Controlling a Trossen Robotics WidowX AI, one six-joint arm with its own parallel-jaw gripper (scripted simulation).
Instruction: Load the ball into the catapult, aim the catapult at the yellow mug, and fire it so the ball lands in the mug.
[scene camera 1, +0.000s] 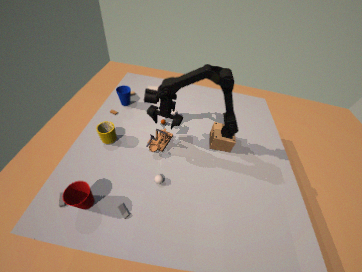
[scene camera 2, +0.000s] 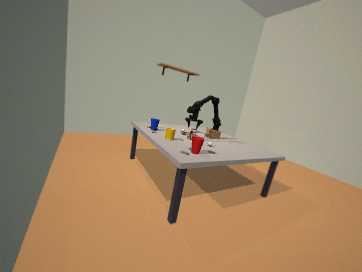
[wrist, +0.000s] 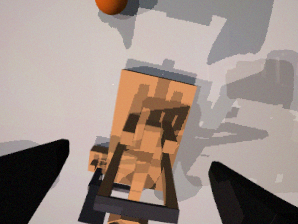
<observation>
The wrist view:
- my gripper: 141, 158
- wooden catapult: 151, 112
</observation>
